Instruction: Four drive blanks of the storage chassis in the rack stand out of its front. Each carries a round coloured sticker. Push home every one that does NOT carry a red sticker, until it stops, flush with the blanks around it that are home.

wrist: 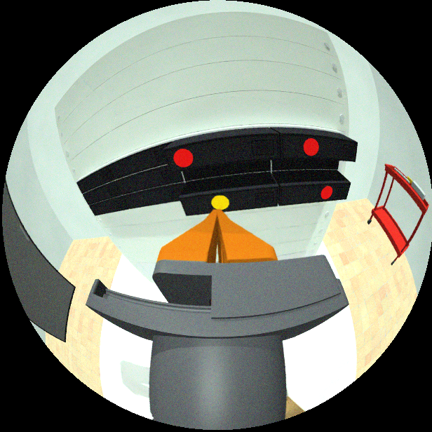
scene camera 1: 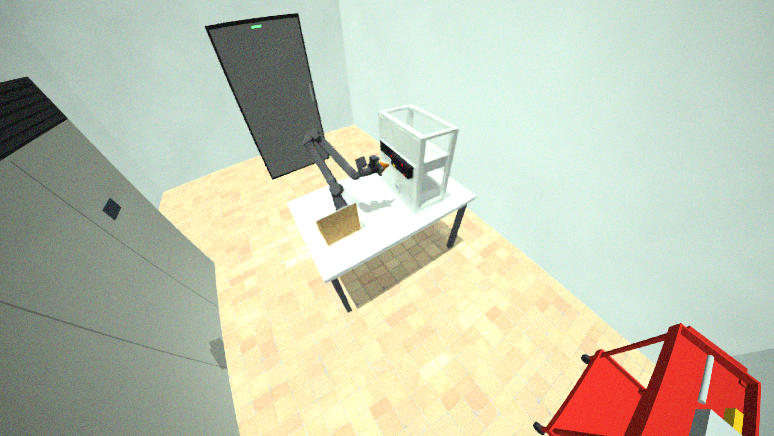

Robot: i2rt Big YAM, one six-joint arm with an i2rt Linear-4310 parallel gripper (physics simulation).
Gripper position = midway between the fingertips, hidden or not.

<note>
I see my gripper (wrist: 216, 215) and a white rack (scene camera 1: 417, 155).
The white rack also shows in the wrist view (wrist: 206, 96).
</note>
